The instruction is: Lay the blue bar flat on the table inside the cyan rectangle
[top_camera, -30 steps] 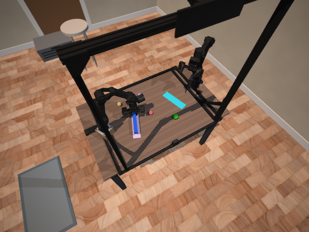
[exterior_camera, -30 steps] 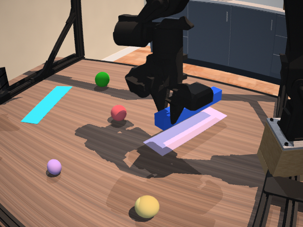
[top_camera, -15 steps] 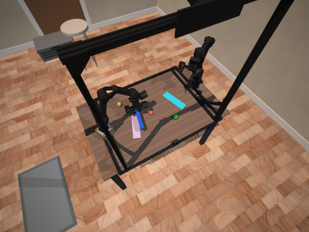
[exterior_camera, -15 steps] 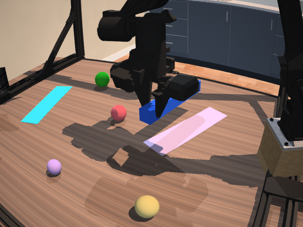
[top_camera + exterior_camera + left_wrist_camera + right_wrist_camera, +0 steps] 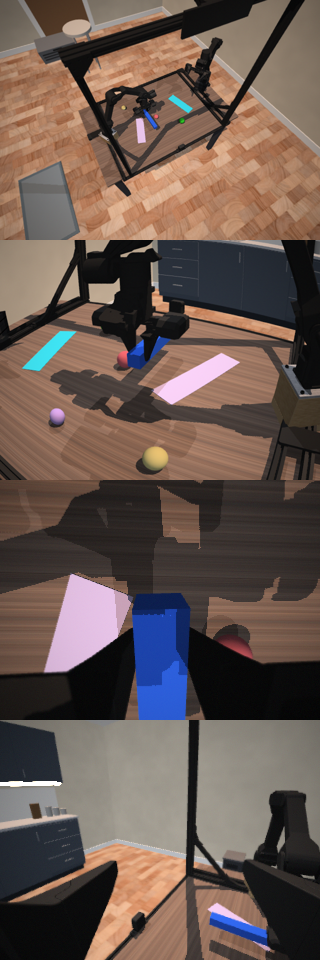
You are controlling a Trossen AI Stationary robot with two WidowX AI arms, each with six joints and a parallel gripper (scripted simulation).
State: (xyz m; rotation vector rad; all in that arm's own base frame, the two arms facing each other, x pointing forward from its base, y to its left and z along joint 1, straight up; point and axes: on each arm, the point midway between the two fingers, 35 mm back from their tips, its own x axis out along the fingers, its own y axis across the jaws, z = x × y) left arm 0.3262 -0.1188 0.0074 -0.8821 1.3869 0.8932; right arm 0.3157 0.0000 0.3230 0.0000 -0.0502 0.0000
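Now: left hand 80 mm past the blue bar and 30 mm above it. Round my left hand: red ball 60 mm behind, 70 mm to the right, 80 mm below; lavender rectangle 90 mm behind, 100 mm to the left, 100 mm below; purple ball 180 mm ahead, 100 mm to the right, 90 mm below.
Now: right hand 70 mm short of the blue bar, 350 mm to the right of it and 350 mm above it. The rest, counted from my right hand: cyan rectangle (90 mm ahead, 420 mm below); green ball (70 mm behind, 120 mm to the left, 400 mm below); red ball (90 mm ahead, 270 mm to the left, 400 mm below).
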